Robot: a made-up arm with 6 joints.
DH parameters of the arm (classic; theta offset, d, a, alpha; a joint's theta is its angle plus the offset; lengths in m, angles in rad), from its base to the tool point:
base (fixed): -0.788 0 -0.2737 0
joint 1: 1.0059 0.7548 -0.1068 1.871
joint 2: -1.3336 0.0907 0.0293 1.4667
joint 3: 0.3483 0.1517 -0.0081 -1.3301
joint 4: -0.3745 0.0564 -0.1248 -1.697
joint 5: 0 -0.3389 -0.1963 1.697
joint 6: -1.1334 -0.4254 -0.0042 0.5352
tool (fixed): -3.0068 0.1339 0 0
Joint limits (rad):
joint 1: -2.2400..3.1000
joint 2: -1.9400..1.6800
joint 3: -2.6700..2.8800
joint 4: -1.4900..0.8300
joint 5: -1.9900..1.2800
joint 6: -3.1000..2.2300
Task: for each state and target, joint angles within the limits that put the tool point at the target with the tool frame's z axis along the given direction. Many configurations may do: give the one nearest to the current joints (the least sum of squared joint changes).
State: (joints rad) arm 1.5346 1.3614 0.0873 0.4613 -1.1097 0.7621
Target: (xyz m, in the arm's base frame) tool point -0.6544 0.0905 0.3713 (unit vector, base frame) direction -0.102 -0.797 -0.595
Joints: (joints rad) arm 0.8914 0.8443 -0.4963 0.7711 -0.7709 0.6245
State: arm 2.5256 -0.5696 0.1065 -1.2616 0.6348 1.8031
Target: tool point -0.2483 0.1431 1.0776 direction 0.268 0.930 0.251
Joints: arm 2.9586 -0.3366 -0.1878 -1.3033 -0.1551 1.9953
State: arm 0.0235 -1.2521 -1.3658 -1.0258 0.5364 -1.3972
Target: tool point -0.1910 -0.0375 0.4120 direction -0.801 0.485 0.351
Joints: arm -0.2789 -1.3754 -2.0363 -1.2381 0.2399 -2.1137
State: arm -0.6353 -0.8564 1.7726 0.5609 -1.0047 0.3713
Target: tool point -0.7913 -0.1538 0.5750 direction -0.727 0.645 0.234
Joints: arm -0.0849 -0.7690 1.4844 0.5617 -1.0723 -0.0396
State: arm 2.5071 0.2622 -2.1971 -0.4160 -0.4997 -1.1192
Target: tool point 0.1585 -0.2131 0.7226 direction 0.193 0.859 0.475
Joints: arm 1.9706 0.8302 -1.0669 -0.5417 -0.8538 -1.4753
